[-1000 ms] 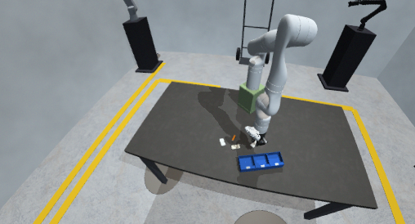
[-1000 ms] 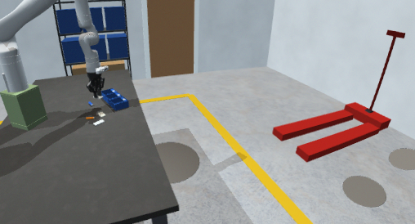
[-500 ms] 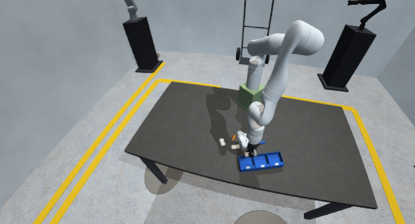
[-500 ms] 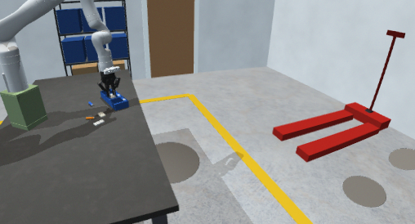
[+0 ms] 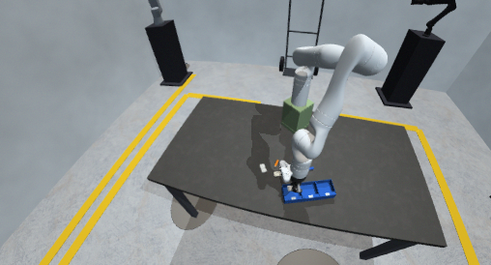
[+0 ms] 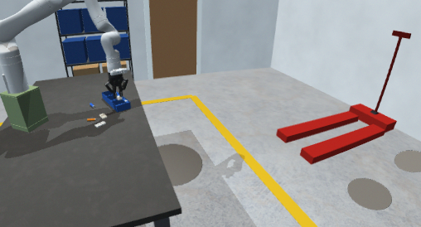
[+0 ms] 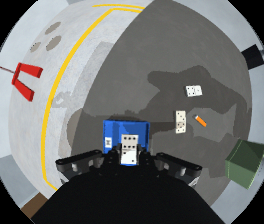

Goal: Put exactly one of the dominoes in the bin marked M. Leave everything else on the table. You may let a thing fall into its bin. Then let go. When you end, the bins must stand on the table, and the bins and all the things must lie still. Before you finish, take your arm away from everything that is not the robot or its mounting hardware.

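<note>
Right now the blue three-compartment bin is 10 mm behind my hand, 80 mm to the left of it and 60 mm below it. From my hand the other things lie so: small orange piece: 160 mm behind, 90 mm to the right, 80 mm below; small blue piece: 150 mm behind, 90 mm to the left, 70 mm below; white domino: 20 mm below.
</note>
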